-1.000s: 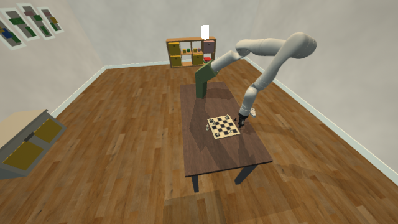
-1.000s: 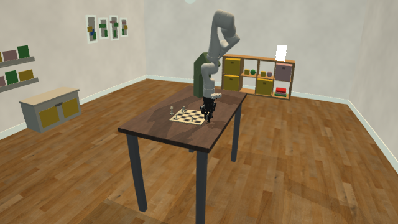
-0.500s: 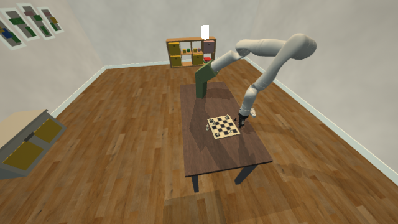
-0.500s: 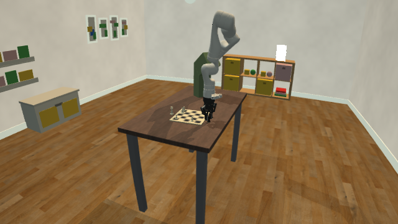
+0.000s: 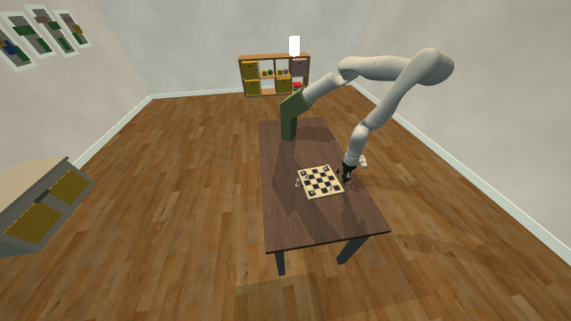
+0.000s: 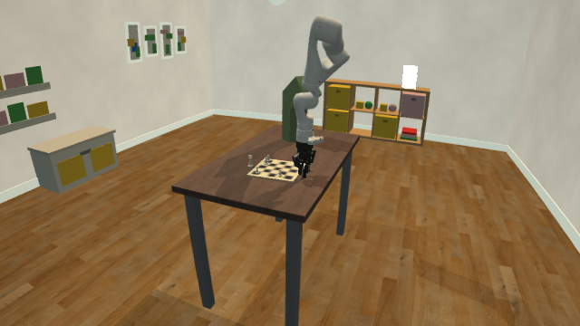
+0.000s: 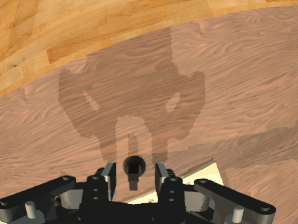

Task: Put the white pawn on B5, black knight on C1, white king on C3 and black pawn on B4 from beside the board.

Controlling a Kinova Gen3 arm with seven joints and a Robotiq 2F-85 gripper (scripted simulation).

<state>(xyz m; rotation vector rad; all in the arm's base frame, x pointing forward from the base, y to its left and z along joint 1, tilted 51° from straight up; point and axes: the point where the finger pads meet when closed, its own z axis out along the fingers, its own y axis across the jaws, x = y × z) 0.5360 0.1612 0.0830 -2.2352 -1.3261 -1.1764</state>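
Right now the black knight is 2 cm below my hand. From my hand the other things lie so: black pawn: 8 cm behind, 2 cm below, 1 cm to the right; then chessboard: 14 cm to the right, 3 cm below, 2 cm behind; then white king: 28 cm to the right, 1 cm ahead.
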